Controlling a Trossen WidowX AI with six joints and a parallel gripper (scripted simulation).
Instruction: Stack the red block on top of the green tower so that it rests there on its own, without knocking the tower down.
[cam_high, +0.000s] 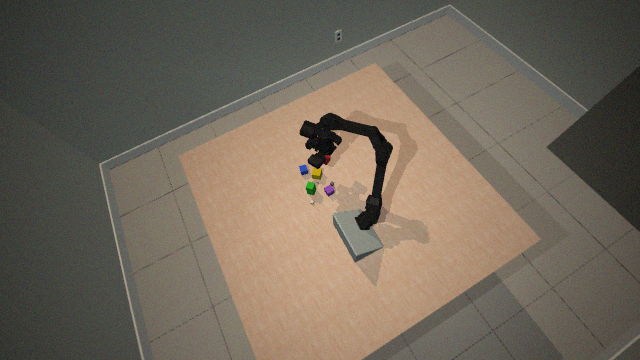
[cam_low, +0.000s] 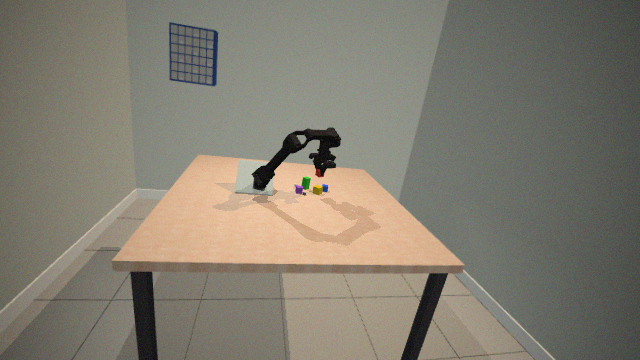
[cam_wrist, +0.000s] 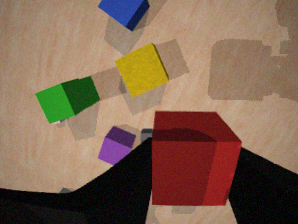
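My gripper tip is now 120 mm past the small white bit, 130 mm to the right of it and 130 mm above it. The rest, counted from my gripper tip: yellow block: 10 mm ahead, 50 mm to the left, 110 mm below; red block: 10 mm above; purple block: 100 mm behind, 30 mm to the left, 110 mm below.
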